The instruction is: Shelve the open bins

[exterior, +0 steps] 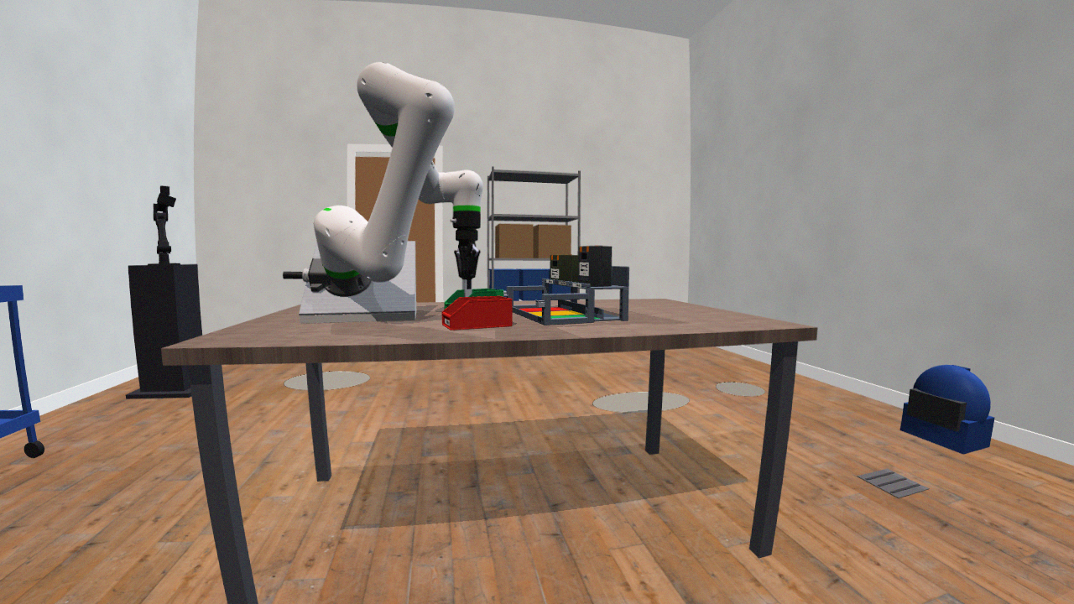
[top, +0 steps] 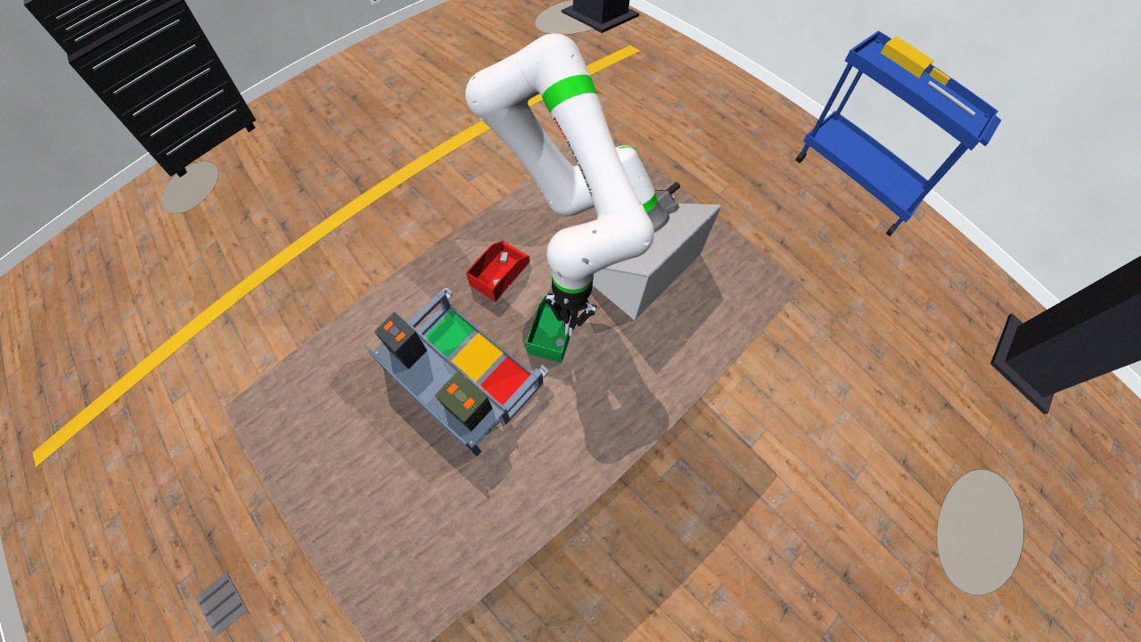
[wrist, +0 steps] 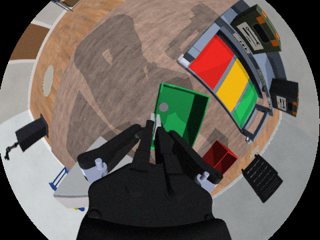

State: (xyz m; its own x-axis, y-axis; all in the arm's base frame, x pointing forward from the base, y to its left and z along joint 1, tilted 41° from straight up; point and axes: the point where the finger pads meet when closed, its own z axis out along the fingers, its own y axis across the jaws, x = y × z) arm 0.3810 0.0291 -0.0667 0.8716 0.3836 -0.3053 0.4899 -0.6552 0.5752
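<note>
Now: the green bin 20 mm ahead of my hand, 40 mm to the right of it and 40 mm below it. From my hand the other things lie so: red bin 300 mm to the right, 40 mm below.
</note>
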